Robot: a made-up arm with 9 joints. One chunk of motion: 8 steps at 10 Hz.
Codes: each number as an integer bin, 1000 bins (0 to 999) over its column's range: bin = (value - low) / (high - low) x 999, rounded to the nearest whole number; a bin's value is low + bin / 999 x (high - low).
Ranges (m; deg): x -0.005..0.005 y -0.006..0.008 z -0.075..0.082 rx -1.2..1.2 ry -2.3..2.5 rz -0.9..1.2
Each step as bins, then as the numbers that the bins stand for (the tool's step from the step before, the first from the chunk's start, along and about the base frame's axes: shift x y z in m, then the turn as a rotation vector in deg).
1 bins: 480 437 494 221 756 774
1 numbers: -0.00020 0.00012 0.00264 -0.669 1.332 0.727
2 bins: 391 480 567 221 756 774
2 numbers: -0.00109 0.00073 0.01411 -0.669 1.332 0.727
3 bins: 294 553 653 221 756 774
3 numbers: -0.00206 0.00175 0.02762 -0.669 1.332 0.727
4 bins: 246 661 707 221 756 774
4 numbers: -0.00254 0.00326 0.03611 -0.669 1.332 0.727
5 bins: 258 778 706 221 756 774
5 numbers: -0.00242 0.00490 0.03595 -0.669 1.332 0.727
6 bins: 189 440 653 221 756 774
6 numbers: -0.00311 0.00017 0.02762 -0.669 1.332 0.727
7 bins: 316 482 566 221 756 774
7 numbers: -0.00184 0.00075 0.01395 -0.669 1.332 0.727
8 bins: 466 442 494 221 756 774
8 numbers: -0.00034 0.00019 0.00264 -0.669 1.332 0.727
